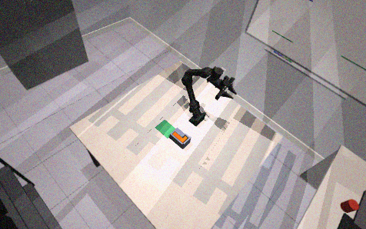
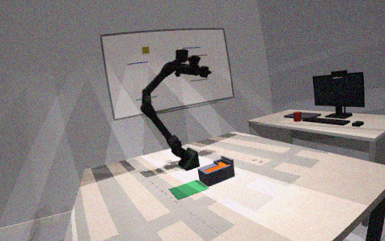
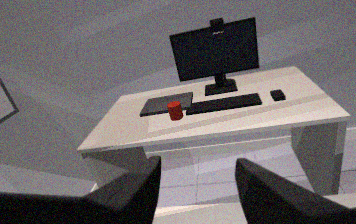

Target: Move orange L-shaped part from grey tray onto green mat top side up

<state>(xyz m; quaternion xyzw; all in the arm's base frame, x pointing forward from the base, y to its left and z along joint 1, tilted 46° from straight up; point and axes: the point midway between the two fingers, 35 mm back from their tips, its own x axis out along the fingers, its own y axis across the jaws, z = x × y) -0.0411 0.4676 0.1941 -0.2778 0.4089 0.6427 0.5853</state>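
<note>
My gripper tip is now 27 cm short of the orange L-shaped part, 16 cm to the left of it and 47 cm above it. From my gripper tip the other things lie so: green mat 28 cm ahead, 33 cm to the right, 54 cm below.
</note>
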